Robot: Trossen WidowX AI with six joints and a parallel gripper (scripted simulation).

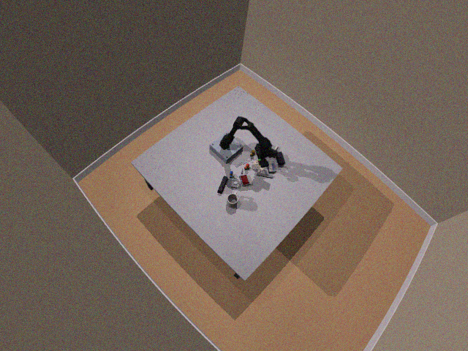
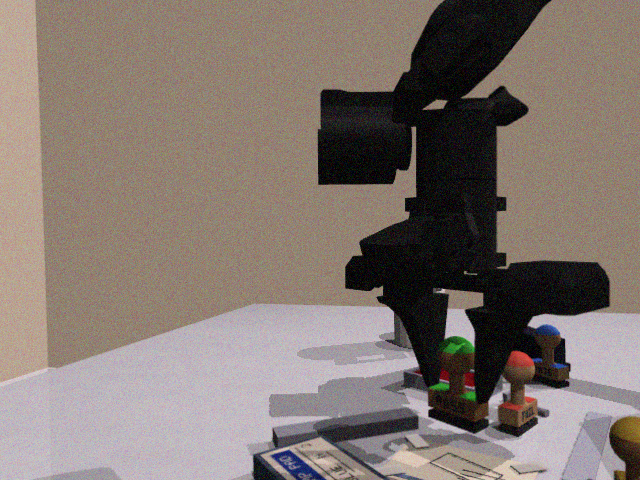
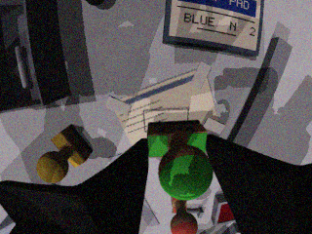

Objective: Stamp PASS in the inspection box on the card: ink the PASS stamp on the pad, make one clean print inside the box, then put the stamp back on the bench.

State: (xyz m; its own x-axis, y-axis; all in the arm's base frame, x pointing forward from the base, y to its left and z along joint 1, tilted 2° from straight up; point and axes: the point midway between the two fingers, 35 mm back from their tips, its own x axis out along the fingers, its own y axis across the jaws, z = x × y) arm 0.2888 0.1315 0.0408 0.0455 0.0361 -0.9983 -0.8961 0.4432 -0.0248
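The card lies 60 mm below my gripper tip. Also, from my gripper tip: grey bar: 100 mm ahead, 30 mm to the right, 50 mm below; then green-knobbed stamp: right at my gripper tip; then red-knobbed stamp: 40 mm behind, 100 mm to the right, 40 mm below.
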